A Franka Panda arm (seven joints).
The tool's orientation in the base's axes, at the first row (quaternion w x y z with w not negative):
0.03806 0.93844 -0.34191 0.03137
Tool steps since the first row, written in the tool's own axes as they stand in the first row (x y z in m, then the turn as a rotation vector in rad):
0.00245 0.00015 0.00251 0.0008 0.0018 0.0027
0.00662 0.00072 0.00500 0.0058 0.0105 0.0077
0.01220 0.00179 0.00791 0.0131 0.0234 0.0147
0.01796 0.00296 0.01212 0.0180 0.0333 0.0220
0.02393 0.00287 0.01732 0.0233 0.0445 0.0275
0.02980 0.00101 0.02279 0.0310 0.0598 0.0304
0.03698 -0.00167 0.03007 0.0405 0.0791 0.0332
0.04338 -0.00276 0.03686 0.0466 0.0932 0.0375
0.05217 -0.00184 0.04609 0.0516 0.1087 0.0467
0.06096 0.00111 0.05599 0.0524 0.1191 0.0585
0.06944 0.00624 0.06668 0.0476 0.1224 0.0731
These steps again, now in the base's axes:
0.00186 -0.00191 -0.00228 -0.0005 -0.0021 -0.0025
0.00476 -0.00525 -0.00438 -0.0021 -0.0124 -0.0066
0.00843 -0.00990 -0.00675 -0.0046 -0.0276 -0.0123
0.01222 -0.01487 -0.01039 -0.0070 -0.0390 -0.0187
0.01701 -0.01910 -0.01506 -0.0100 -0.0514 -0.0232
0.02287 -0.02194 -0.02010 -0.0138 -0.0683 -0.0246
0.03032 -0.02516 -0.02687 -0.0189 -0.0894 -0.0256
0.03614 -0.02905 -0.03314 -0.0232 -0.1044 -0.0287
0.04257 -0.03623 -0.04153 -0.0290 -0.1203 -0.0367
0.04771 -0.04502 -0.05049 -0.0347 -0.1298 -0.0478
0.05124 -0.05535 -0.06015 -0.0401 -0.1306 -0.0626

